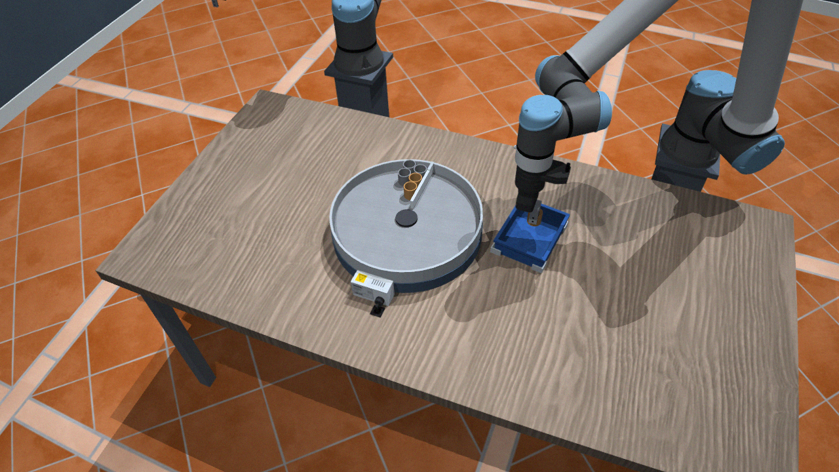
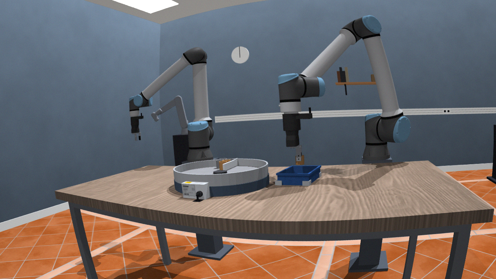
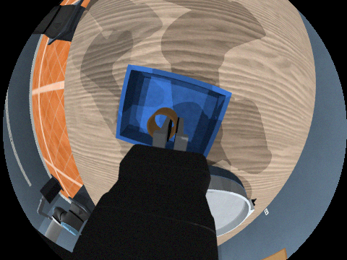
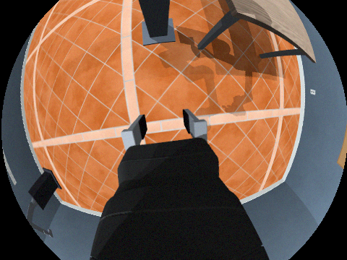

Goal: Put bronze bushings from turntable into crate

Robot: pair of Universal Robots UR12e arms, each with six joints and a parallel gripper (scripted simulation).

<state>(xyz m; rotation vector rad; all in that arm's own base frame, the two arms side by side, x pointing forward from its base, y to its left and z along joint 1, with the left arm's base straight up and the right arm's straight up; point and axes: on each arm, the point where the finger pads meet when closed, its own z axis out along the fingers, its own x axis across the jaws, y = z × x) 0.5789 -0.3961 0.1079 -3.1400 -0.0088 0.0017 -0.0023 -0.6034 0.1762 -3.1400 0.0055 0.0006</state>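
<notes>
Now: the blue crate 8 cm below my left hand and 1 cm behind it.
</notes>
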